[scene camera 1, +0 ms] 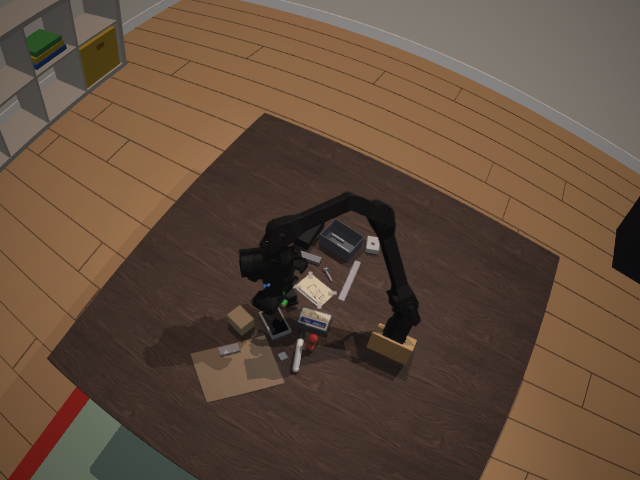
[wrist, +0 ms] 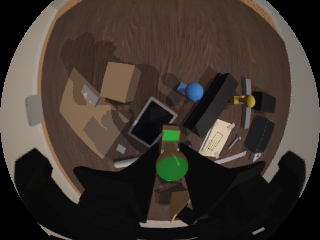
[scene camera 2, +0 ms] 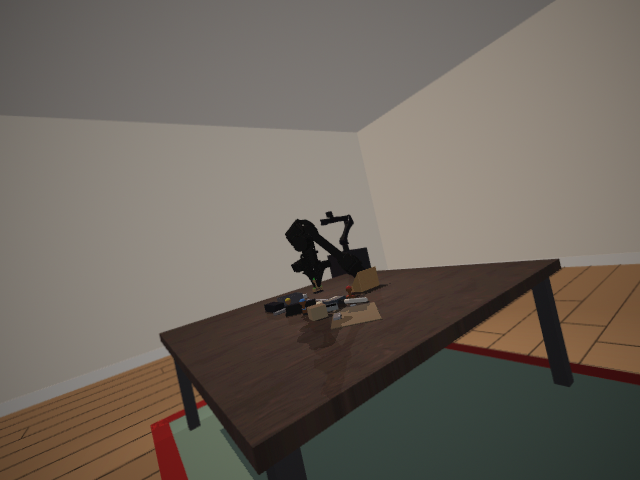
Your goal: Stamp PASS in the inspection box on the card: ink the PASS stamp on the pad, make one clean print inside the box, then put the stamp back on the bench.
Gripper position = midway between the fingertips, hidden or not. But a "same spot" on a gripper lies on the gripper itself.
Scene:
My gripper shows in scene camera 1 (279, 299), in the wrist view and in scene camera 2. A brown sheet shows in scene camera 1, in the wrist view (98, 123) and in scene camera 2. One and the same spot on the brown sheet: (scene camera 2: 368, 312) is (scene camera 1: 235, 384). One and the same spot on my gripper: (scene camera 2: 311, 273) is (wrist: 135, 177).

